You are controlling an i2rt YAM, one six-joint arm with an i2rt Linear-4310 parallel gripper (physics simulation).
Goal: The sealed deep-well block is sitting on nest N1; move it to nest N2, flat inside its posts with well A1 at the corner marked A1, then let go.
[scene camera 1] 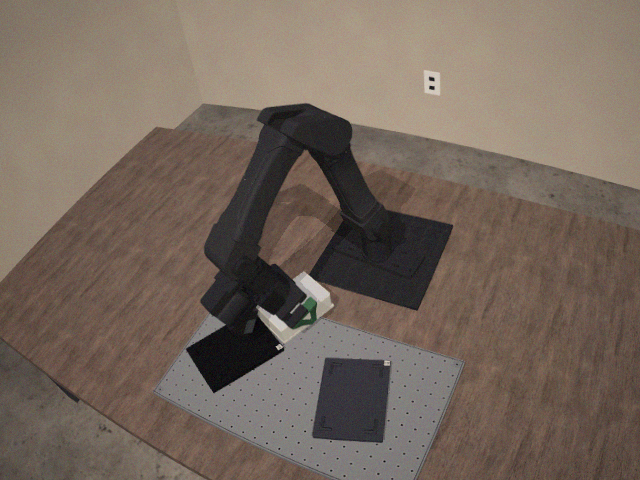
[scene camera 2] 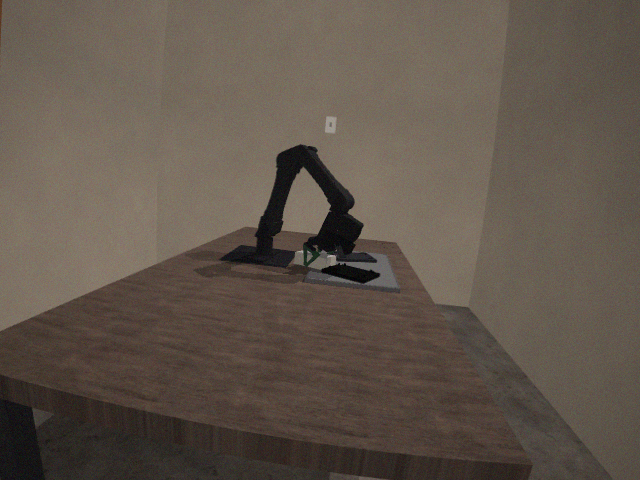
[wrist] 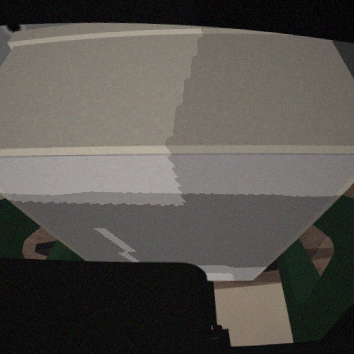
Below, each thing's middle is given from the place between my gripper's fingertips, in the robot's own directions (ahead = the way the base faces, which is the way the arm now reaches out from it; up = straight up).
Right now my hand is 140 mm short of the grey perforated plate (scene camera 1: 274,405), 100 mm to the right of it and 10 mm above it. Round my hand: white block (scene camera 1: 308,285) 10 mm ahead, 20 mm above; then black nest (scene camera 1: 222,357) 150 mm ahead, 50 mm to the right, 10 mm above.
